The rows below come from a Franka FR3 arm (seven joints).
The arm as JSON. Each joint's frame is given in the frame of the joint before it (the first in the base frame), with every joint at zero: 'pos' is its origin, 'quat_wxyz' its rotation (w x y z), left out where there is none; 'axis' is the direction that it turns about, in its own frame. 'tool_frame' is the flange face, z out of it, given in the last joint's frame.
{
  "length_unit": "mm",
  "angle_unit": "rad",
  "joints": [
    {
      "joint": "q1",
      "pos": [
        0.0,
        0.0,
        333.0
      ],
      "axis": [
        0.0,
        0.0,
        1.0
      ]
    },
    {
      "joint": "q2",
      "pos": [
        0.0,
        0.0,
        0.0
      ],
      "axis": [
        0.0,
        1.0,
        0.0
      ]
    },
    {
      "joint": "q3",
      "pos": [
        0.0,
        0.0,
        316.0
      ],
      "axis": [
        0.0,
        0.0,
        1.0
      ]
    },
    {
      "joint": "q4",
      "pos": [
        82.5,
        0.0,
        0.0
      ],
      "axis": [
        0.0,
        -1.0,
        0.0
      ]
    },
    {
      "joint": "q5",
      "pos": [
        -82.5,
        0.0,
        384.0
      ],
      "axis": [
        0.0,
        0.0,
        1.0
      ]
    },
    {
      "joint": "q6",
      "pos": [
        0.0,
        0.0,
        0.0
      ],
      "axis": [
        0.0,
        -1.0,
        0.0
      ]
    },
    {
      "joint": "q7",
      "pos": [
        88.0,
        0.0,
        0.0
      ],
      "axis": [
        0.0,
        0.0,
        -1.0
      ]
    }
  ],
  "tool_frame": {
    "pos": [
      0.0,
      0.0,
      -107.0
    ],
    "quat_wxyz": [
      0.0,
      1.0,
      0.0,
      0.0
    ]
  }
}
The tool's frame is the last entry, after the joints.
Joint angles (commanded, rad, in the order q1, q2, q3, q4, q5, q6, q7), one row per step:
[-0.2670 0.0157 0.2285 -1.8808 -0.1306 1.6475 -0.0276]
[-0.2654 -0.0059 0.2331 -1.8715 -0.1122 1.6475 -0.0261]
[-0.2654 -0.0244 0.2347 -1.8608 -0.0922 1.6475 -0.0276]
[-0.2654 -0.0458 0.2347 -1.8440 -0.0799 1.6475 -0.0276]
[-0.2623 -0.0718 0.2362 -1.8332 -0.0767 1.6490 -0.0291]
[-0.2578 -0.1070 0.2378 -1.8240 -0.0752 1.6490 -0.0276]
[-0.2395 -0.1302 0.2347 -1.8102 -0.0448 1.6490 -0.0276]
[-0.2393 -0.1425 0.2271 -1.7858 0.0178 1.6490 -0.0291]
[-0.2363 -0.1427 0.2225 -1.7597 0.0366 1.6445 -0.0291]
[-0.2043 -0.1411 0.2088 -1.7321 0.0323 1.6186 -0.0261]
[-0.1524 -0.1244 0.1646 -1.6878 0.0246 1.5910 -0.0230]
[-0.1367 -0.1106 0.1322 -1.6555 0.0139 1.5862 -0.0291]
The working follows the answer.
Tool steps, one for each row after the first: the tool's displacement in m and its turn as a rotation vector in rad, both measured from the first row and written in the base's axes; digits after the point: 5 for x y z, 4 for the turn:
[-0.00149 0.00595 0.01533 0.0112 -0.0309 -0.0009]
[-0.00285 0.00958 0.02966 0.0254 -0.0599 -0.0034]
[-0.00440 0.01184 0.04842 0.0312 -0.0978 -0.0059]
[-0.00795 0.01603 0.06695 0.0277 -0.1351 0.0005]
[-0.01455 0.02150 0.08923 0.0200 -0.1783 0.0062]
[-0.01883 0.03389 0.10726 0.0455 -0.2152 0.0160]
[-0.02043 0.03719 0.12489 0.1040 -0.2533 -0.0006]
[-0.01972 0.03849 0.13713 0.1227 -0.2756 -0.0037]
[-0.02126 0.04734 0.14738 0.1231 -0.2751 0.0130]
[-0.01854 0.04863 0.15811 0.1251 -0.2761 0.0191]
[-0.01435 0.03744 0.16622 0.1186 -0.2910 0.0108]

Tool pose at each row, in the base's axes (x y z in m, rotation vector in rad; rounded; the steps above come from the unrounded poses):
[0.53587 -0.03420 0.47855 3.0013 0.0238 -0.3809]
[0.53438 -0.02824 0.49388 3.0177 0.0219 -0.3355]
[0.53302 -0.02462 0.50821 3.0365 0.0184 -0.2930]
[0.53148 -0.02236 0.52697 3.0473 0.0123 -0.2360]
[0.52792 -0.01817 0.54550 3.0468 0.0180 -0.1785]
[0.52132 -0.01270 0.56778 3.0414 0.0212 -0.1119]
[0.51704 -0.00031 0.58581 3.0667 0.0378 -0.0550]
[0.51544 0.00299 0.60344 3.1272 0.0209 0.0028]
[0.51615 0.00429 0.61568 -3.1367 -0.0176 -0.0379]
[0.51461 0.01314 0.62593 -3.1382 -0.0436 -0.0386]
[0.51733 0.01443 0.63666 -3.1368 -0.0534 -0.0407]
[0.52152 0.00324 0.64477 3.1394 0.0379 0.0633]

